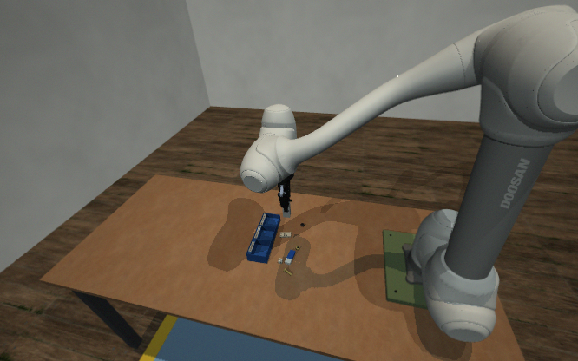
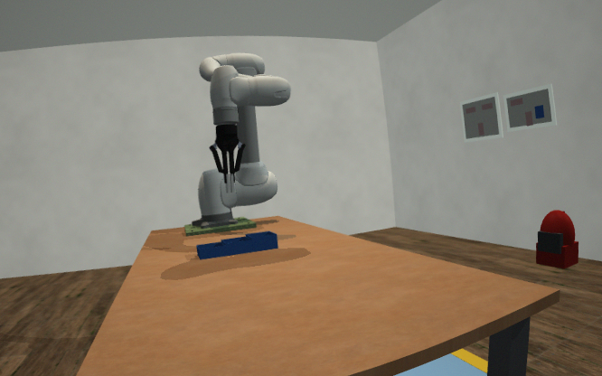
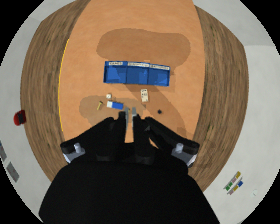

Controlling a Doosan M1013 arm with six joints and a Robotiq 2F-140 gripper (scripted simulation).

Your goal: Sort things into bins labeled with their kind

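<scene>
The long blue bin lies 20 cm below my hand, 11 cm ahead of it and 1 cm to the right of it. Also, from my hand: brass bolt: 21 cm below, 13 cm to the left, 3 cm behind; brass nut: 22 cm below, 4 cm behind, 1 cm to the left; white flat part: 21 cm below, 5 cm to the right, 3 cm ahead.
</scene>
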